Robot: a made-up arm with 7 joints.
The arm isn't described. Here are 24 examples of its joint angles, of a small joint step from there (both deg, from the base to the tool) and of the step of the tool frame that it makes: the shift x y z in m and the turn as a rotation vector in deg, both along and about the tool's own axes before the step.
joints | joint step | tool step
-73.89 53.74 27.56 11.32 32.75 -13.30 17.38 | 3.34 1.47 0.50 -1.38 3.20 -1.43 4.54 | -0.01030 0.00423 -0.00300 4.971 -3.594 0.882
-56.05 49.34 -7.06 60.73 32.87 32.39 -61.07 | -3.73 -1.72 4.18 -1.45 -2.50 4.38 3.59 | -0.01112 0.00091 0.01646 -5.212 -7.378 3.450
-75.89 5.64 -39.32 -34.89 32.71 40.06 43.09 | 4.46 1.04 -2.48 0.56 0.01 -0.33 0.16 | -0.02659 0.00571 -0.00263 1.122 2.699 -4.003
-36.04 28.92 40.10 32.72 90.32 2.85 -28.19 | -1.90 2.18 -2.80 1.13 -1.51 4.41 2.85 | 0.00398 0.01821 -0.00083 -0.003 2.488 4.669
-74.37 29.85 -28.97 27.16 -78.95 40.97 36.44 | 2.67 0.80 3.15 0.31 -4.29 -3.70 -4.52 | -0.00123 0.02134 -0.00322 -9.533 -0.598 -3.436
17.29 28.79 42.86 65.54 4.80 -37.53 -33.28 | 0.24 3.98 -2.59 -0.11 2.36 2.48 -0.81 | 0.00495 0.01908 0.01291 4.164 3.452 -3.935
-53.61 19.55 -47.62 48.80 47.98 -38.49 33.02 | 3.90 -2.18 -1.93 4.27 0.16 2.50 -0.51 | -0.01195 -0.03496 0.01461 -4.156 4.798 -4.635
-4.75 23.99 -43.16 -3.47 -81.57 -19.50 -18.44 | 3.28 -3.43 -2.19 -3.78 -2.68 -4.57 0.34 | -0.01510 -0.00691 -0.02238 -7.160 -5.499 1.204
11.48 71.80 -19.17 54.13 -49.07 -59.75 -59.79 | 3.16 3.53 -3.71 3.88 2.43 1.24 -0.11 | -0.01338 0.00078 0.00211 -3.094 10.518 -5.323
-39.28 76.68 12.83 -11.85 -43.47 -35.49 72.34 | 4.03 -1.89 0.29 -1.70 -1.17 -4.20 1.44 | -0.00983 0.01308 0.00538 -2.053 2.828 2.789
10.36 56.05 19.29 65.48 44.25 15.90 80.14 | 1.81 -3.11 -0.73 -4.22 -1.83 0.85 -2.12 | -0.02000 0.00344 0.01436 -3.491 0.458 -2.595
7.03 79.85 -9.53 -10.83 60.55 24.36 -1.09 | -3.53 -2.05 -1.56 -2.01 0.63 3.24 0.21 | 0.00911 0.00611 0.00454 -1.605 2.926 4.364
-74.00 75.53 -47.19 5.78 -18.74 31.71 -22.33 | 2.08 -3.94 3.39 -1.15 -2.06 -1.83 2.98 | 0.01515 -0.01376 0.00357 -2.692 -6.700 0.854
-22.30 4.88 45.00 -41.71 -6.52 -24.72 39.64 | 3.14 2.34 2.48 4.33 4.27 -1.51 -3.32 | 0.00462 0.01497 -0.00796 6.608 -2.580 -8.948
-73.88 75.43 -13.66 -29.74 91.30 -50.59 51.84 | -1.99 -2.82 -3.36 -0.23 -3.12 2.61 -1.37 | 0.01554 -0.00867 -0.00477 1.417 3.389 4.313
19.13 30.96 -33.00 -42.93 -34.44 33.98 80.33 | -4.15 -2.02 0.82 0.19 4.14 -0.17 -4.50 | 0.01326 -0.01241 0.01048 -3.624 -6.326 -1.655
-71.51 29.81 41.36 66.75 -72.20 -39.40 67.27 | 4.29 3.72 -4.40 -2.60 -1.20 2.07 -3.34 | 0.00972 -0.01108 0.02402 -1.122 -4.312 -7.791
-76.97 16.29 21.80 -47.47 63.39 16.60 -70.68 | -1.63 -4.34 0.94 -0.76 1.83 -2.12 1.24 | 0.00745 -0.00812 0.01190 -0.718 -0.722 3.586
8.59 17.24 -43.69 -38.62 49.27 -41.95 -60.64 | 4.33 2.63 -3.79 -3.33 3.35 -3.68 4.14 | 0.00650 -0.00680 0.02943 3.250 -3.964 1.608
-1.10 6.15 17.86 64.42 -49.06 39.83 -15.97 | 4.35 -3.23 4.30 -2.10 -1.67 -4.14 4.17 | -0.00295 0.02567 -0.02423 -5.655 -4.550 3.682
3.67 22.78 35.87 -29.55 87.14 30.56 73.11 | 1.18 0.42 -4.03 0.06 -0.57 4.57 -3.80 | -0.00448 0.00556 0.00121 -1.222 1.030 -5.480
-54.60 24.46 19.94 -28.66 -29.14 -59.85 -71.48 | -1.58 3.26 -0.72 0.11 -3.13 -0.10 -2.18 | -0.00745 0.01518 -0.00800 -0.174 -3.116 -2.584
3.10 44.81 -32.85 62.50 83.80 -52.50 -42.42 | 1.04 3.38 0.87 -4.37 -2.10 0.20 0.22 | -0.01036 -0.01585 -0.00317 -0.179 2.218 2.574
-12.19 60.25 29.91 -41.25 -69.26 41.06 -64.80 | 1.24 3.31 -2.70 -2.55 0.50 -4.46 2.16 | 0.00772 -0.00234 0.01143 2.118 2.631 -1.916
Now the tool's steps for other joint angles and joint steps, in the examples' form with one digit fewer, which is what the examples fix.
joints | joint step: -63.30 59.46 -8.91 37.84 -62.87 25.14 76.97 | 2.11 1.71 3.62 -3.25 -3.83 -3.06 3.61
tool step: 0.0094 0.0149 0.0117 -5.99 2.19 3.39
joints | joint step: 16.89 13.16 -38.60 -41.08 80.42 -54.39 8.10 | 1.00 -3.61 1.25 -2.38 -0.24 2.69 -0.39
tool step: 0.0130 0.0002 -0.0042 3.84 4.94 2.87
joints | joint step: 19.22 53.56 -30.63 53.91 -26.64 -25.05 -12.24 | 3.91 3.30 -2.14 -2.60 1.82 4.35 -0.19
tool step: -0.0214 0.0007 -0.0126 2.86 7.68 -4.29
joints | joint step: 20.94 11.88 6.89 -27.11 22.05 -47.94 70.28 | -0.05 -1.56 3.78 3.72 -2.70 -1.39 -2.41
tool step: -0.0010 0.0054 -0.0077 3.68 1.15 0.16
